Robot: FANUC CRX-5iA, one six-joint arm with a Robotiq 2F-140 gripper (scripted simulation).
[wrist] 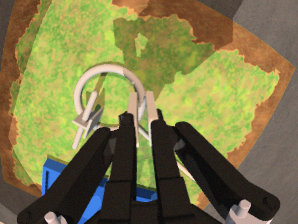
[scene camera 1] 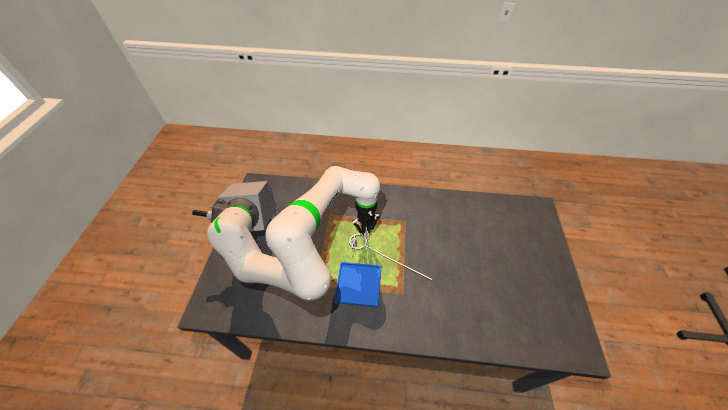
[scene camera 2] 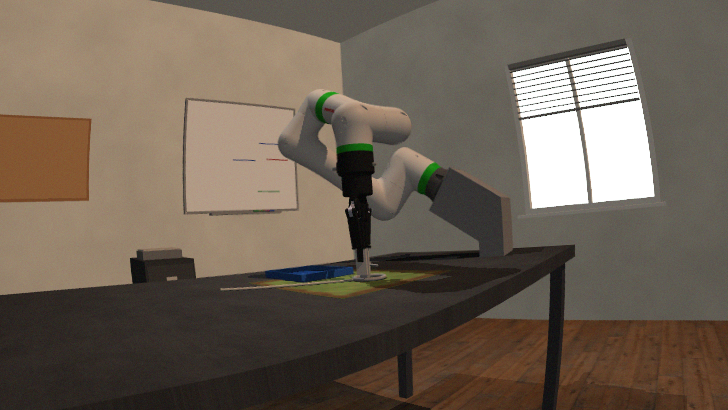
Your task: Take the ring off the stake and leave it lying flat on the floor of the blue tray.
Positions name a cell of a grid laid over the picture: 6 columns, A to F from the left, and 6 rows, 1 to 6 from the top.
Labels:
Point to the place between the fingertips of my gripper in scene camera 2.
C5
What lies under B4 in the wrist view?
A grey stake.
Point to a blue tray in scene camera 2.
C4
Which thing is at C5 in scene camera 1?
A blue tray.

